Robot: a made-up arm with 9 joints. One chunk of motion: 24 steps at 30 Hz.
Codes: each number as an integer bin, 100 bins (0 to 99) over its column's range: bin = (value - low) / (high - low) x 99, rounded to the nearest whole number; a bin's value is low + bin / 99 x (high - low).
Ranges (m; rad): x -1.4..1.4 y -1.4..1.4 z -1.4..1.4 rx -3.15..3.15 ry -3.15..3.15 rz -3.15..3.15
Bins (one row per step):
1: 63 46 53 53 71 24
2: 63 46 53 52 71 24
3: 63 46 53 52 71 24
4: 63 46 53 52 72 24
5: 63 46 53 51 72 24
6: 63 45 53 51 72 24
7: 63 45 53 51 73 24
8: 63 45 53 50 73 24
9: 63 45 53 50 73 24
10: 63 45 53 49 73 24
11: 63 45 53 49 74 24
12: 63 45 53 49 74 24
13: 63 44 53 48 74 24
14: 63 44 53 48 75 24
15: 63 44 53 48 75 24
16: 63 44 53 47 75 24
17: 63 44 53 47 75 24
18: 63 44 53 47 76 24
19: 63 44 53 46 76 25
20: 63 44 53 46 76 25
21: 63 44 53 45 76 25
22: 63 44 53 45 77 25
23: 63 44 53 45 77 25
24: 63 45 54 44 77 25
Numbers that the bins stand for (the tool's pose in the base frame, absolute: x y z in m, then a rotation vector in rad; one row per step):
1: 0.3818 -0.0990 0.0990 0.2227 1.3682 -1.6227
2: 0.3818 -0.0990 0.0990 0.1591 1.3682 -1.6227
3: 0.3818 -0.0990 0.0990 0.1591 1.3682 -1.6227
4: 0.3818 -0.0990 0.0990 0.1591 1.4318 -1.6227
5: 0.3818 -0.0990 0.0990 0.0955 1.4318 -1.6227
6: 0.3818 -0.1273 0.0990 0.0955 1.4318 -1.6227
7: 0.3818 -0.1273 0.0990 0.0955 1.4955 -1.6227
8: 0.3818 -0.1273 0.0990 0.0318 1.4955 -1.6227
9: 0.3818 -0.1273 0.0990 0.0318 1.4955 -1.6227
10: 0.3818 -0.1273 0.0990 -0.0318 1.4955 -1.6227
11: 0.3818 -0.1273 0.0990 -0.0318 1.5591 -1.6227
12: 0.3818 -0.1273 0.0990 -0.0318 1.5591 -1.6227
13: 0.3818 -0.1556 0.0990 -0.0955 1.5591 -1.6227
14: 0.3818 -0.1556 0.0990 -0.0955 1.6227 -1.6227
15: 0.3818 -0.1556 0.0990 -0.0955 1.6227 -1.6227
16: 0.3818 -0.1556 0.0990 -0.1591 1.6227 -1.6227
17: 0.3818 -0.1556 0.0990 -0.1591 1.6227 -1.6227
18: 0.3818 -0.1556 0.0990 -0.1591 1.6864 -1.6227
19: 0.3818 -0.1556 0.0990 -0.2227 1.6864 -1.5591
20: 0.3818 -0.1556 0.0990 -0.2227 1.6864 -1.5591
21: 0.3818 -0.1556 0.0990 -0.2864 1.6864 -1.5591
22: 0.3818 -0.1556 0.0990 -0.2864 1.7500 -1.5591
23: 0.3818 -0.1556 0.0990 -0.2864 1.7500 -1.5591
24: 0.3818 -0.1273 0.1273 -0.3500 1.7500 -1.5591

